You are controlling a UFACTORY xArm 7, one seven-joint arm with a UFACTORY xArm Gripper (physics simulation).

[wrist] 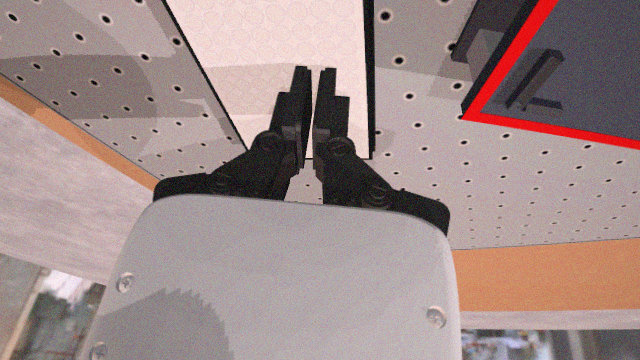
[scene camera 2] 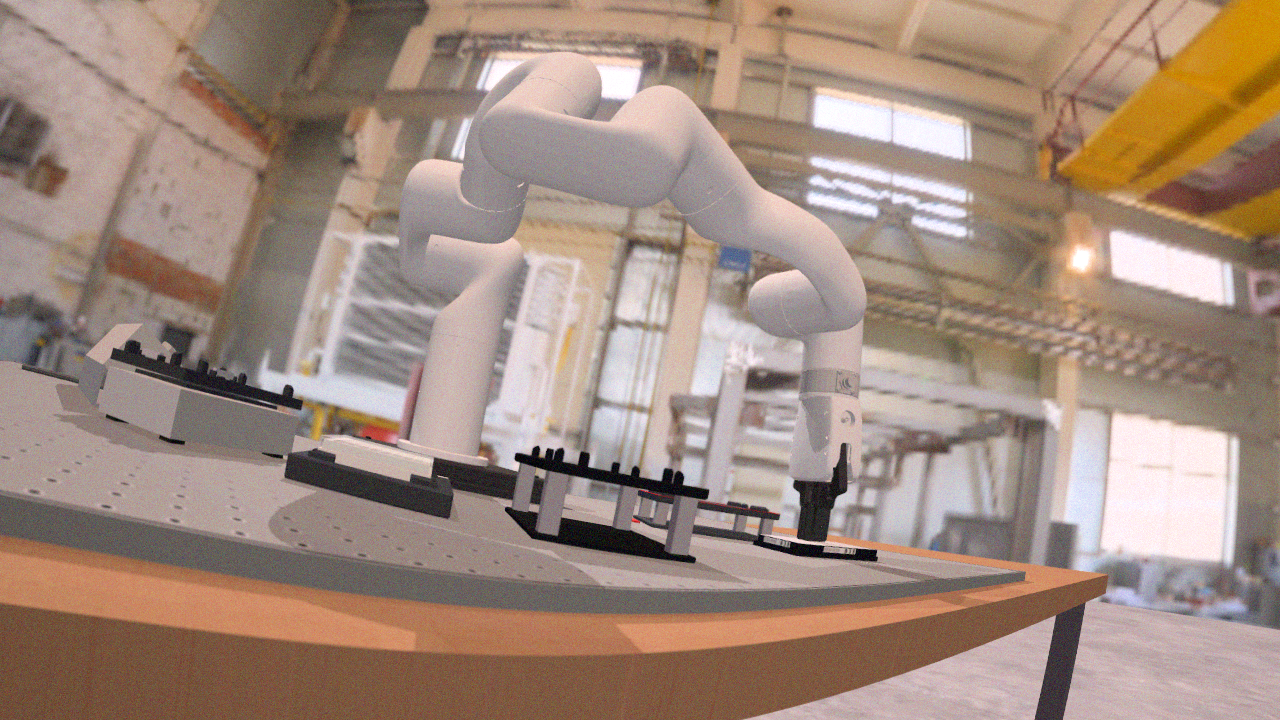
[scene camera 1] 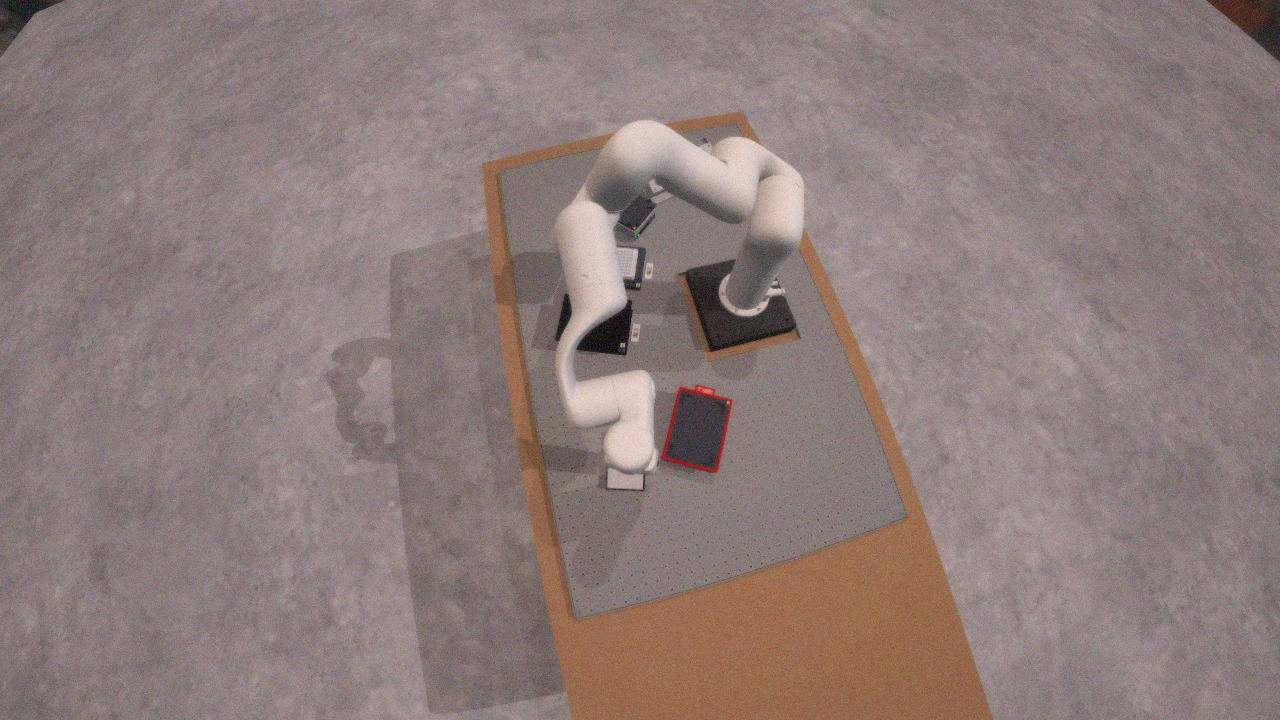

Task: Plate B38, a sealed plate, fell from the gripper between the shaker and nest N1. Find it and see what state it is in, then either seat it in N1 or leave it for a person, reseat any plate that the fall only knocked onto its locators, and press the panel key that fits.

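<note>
The gripper [scene camera 2: 811, 540] [wrist: 316, 90] appears in the scene together with a shaker [scene camera 1: 638, 215] [scene camera 2: 179, 411] and a button box [scene camera 2: 97, 361].
</note>
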